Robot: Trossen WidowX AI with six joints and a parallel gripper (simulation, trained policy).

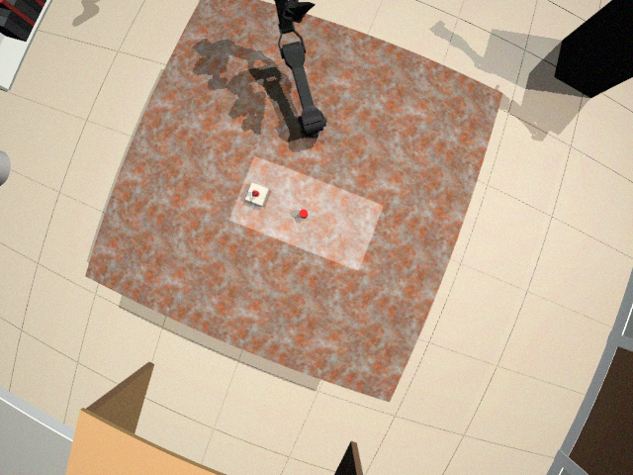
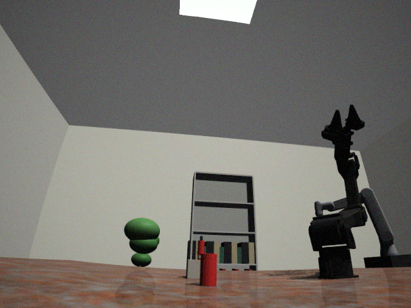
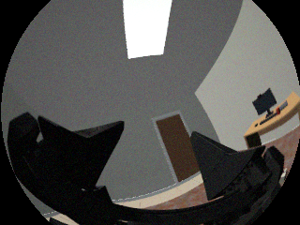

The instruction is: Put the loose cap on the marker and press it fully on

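Right now the red cap is 52 cm below my gripper tip, 50 cm ahead of it and 14 cm to the left of it. Round my gripper tip: white holder block: 52 cm below, 50 cm ahead, 3 cm to the right.
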